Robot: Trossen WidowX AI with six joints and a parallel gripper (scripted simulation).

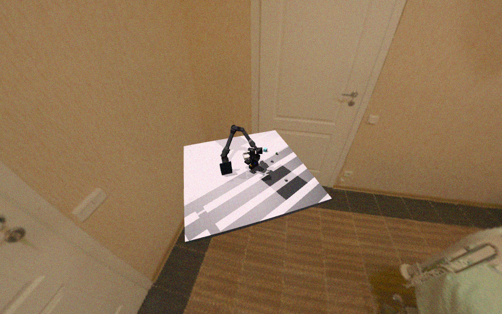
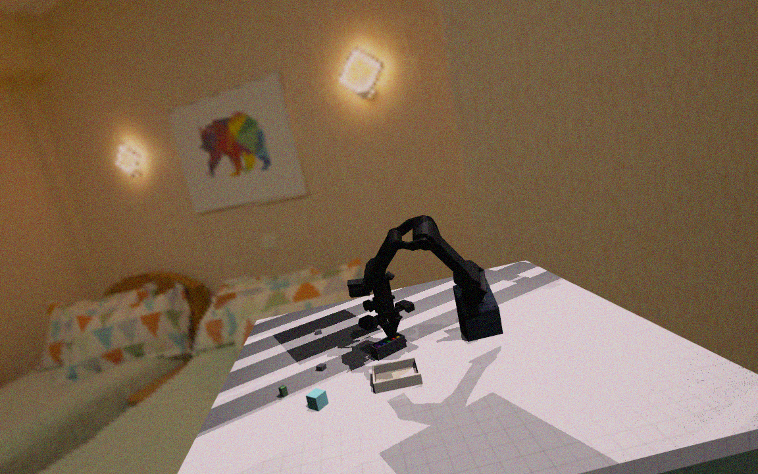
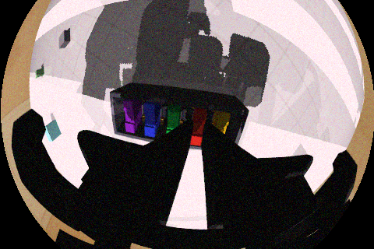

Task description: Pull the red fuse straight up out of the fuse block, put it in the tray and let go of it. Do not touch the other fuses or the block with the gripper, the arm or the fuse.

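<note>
Now: the tray 200 mm to the left of my gripper tip and 30 mm below it. Also, from my gripper tip: small green block (330 mm ahead, 170 mm to the left, 20 mm below); red fuse (10 mm below); teal cube (260 mm to the left, 220 mm ahead, 20 mm below).
</note>
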